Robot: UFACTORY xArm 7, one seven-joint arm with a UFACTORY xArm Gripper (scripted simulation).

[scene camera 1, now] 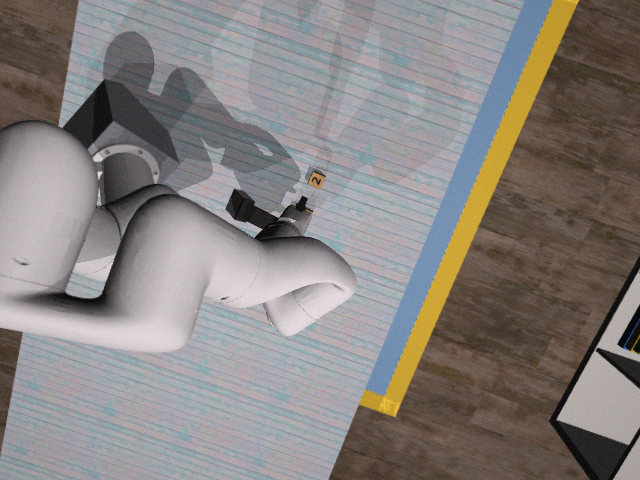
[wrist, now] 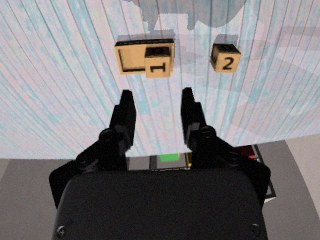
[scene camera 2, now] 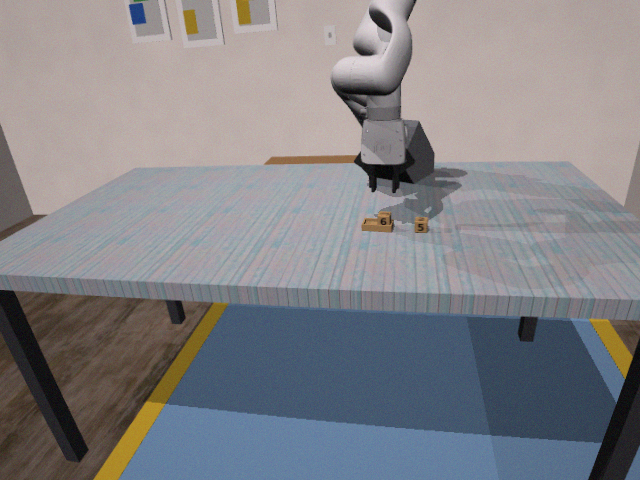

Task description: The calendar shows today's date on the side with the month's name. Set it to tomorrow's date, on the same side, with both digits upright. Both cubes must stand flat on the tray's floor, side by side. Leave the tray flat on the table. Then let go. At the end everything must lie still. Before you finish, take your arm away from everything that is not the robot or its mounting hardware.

Observation:
In view: the gripper (scene camera 1: 295, 223) and a wooden calendar tray (wrist: 130, 54).
The gripper also shows in the wrist view (wrist: 157, 100).

